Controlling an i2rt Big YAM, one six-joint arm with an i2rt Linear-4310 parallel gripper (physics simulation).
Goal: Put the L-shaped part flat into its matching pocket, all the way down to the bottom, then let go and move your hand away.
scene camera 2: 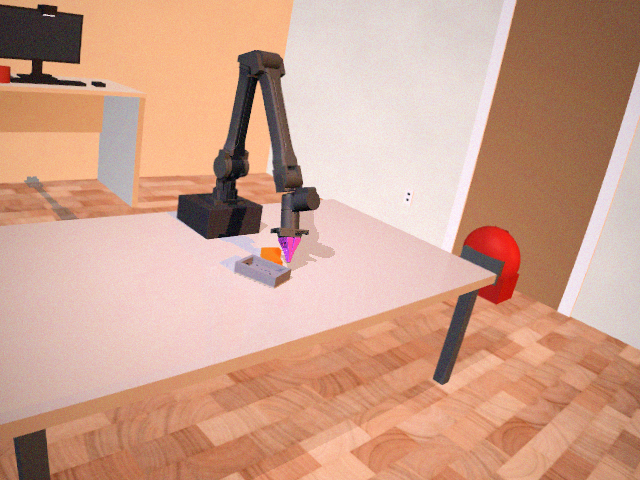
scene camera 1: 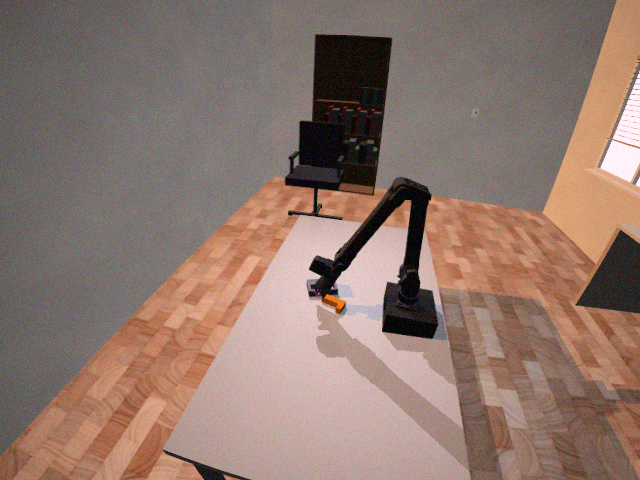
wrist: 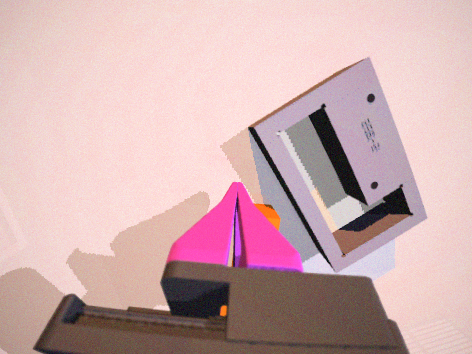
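Where they show: gripper, between the fingertips: [scene camera 2: 288, 262] [scene camera 1: 316, 295] [wrist: 236, 188]; arm's base, origin of its link: [scene camera 2: 224, 201] [scene camera 1: 405, 300].
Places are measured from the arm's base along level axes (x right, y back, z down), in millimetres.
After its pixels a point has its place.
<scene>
The orange L-shaped part [scene camera 1: 331, 301] @(x -28, y -323, z 72 mm) [scene camera 2: 269, 254] @(x -5, y -316, z 68 mm) [wrist: 270, 216] @(x 4, y -369, z 71 mm) lies on the table beside the grey block. In the wrist view it is mostly hidden behind the fingers and the gripper body. The grey block [scene camera 2: 258, 274] @(x 100, y -427, z 72 mm) [wrist: 397, 145] @(x 101, y -416, z 62 mm) has an empty L-shaped pocket [wrist: 327, 167] @(x 62, y -398, z 93 mm) in its top. My gripper [scene camera 1: 317, 292] @(x -21, y -398, z 60 mm) [scene camera 2: 288, 259] @(x -21, y -398, z 60 mm) [wrist: 236, 188] @(x -21, y -398, z 60 mm), with magenta fingers, is shut with nothing between the fingertips. It points down low over the table, close beside the part, and the block is to the right of the fingertips in the wrist view.
The arm's black base [scene camera 1: 408, 315] @(x -88, y 16, z 1 mm) [scene camera 2: 219, 217] @(x 62, y -91, z 23 mm) stands on the pale table [scene camera 1: 330, 403] @(x -497, y -199, z 98 mm) [scene camera 2: 155, 320] @(x 446, y -539, z 98 mm). A black chair [scene camera 1: 314, 175] stands beyond the table's far end in scene camera 1. A desk with a monitor [scene camera 2: 41, 36] stands behind the table in scene camera 2.
</scene>
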